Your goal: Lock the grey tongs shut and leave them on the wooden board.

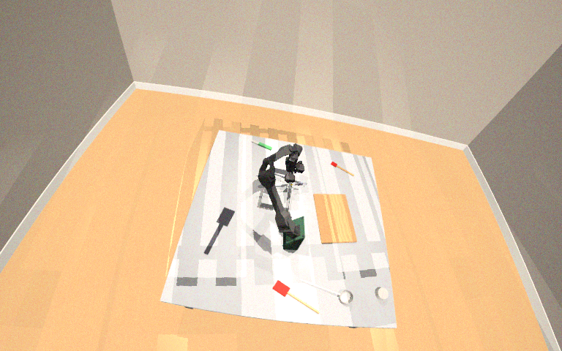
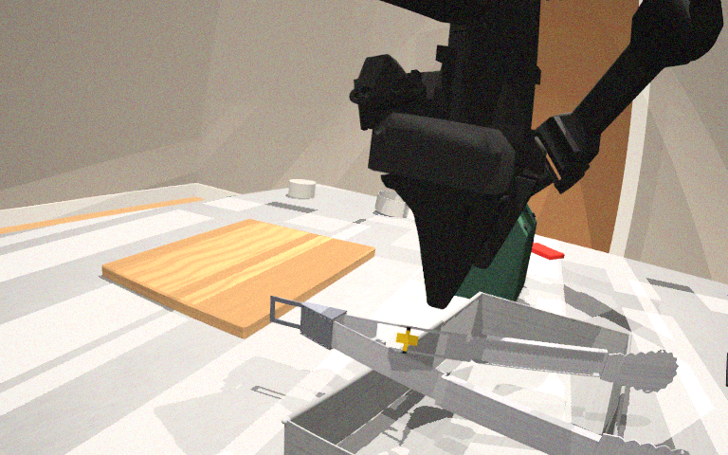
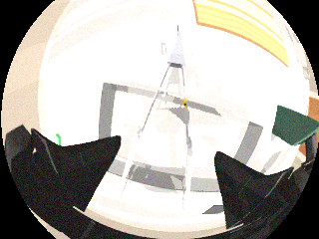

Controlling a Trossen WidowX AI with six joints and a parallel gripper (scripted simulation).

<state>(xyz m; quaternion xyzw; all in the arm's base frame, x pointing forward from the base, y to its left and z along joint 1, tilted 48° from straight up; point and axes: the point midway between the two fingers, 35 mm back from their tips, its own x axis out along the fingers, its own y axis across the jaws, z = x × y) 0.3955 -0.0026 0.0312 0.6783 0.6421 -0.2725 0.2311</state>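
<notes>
The grey roasting tin lies 100 mm below my gripper tip, 50 mm to the left of it and 30 mm behind it. Also, from my gripper tip: red-tipped tool 440 mm to the right, 220 mm ahead, 120 mm below; wooden board 330 mm to the right, 220 mm behind, 120 mm below; green-handled tool 400 mm ahead, 190 mm to the left, 120 mm below.
</notes>
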